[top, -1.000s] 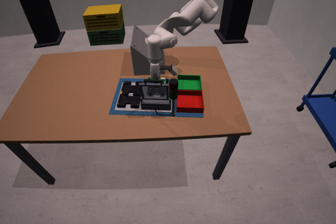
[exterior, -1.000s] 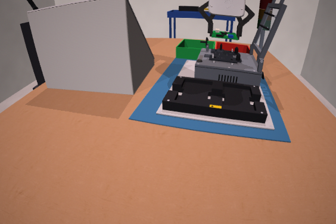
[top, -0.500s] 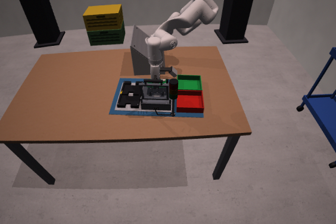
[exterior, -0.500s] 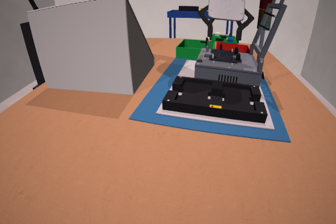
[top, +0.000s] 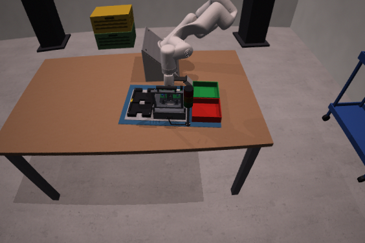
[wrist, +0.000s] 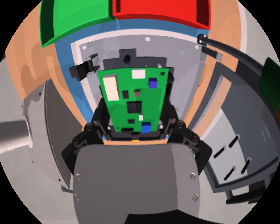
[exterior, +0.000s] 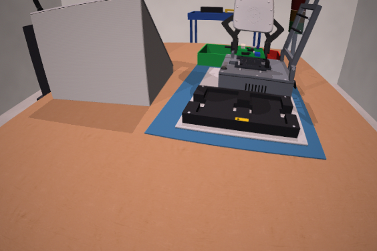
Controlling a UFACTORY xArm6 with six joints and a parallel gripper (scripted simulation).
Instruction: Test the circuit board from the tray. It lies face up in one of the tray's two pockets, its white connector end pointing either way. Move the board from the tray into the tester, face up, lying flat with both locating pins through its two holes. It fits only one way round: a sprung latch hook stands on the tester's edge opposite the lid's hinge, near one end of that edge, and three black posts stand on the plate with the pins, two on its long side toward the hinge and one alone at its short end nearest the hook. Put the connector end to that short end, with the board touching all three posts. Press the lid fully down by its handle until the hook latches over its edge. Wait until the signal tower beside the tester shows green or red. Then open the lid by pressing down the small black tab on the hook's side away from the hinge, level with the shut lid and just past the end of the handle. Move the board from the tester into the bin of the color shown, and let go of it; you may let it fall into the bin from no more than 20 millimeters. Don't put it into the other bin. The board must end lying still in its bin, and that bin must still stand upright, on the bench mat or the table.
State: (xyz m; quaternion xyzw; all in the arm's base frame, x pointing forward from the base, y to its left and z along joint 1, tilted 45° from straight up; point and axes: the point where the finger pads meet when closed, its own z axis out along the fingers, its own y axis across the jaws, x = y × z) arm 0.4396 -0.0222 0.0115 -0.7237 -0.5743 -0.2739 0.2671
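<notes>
Right now the plate is 3 cm below my hand and 1 cm ahead of it. Round my hand: latch hook 7 cm to the left, 5 cm behind, 1 cm below; green circuit board right at my hand; tester lid 12 cm ahead, 8 cm above, 2 cm to the right.
</notes>
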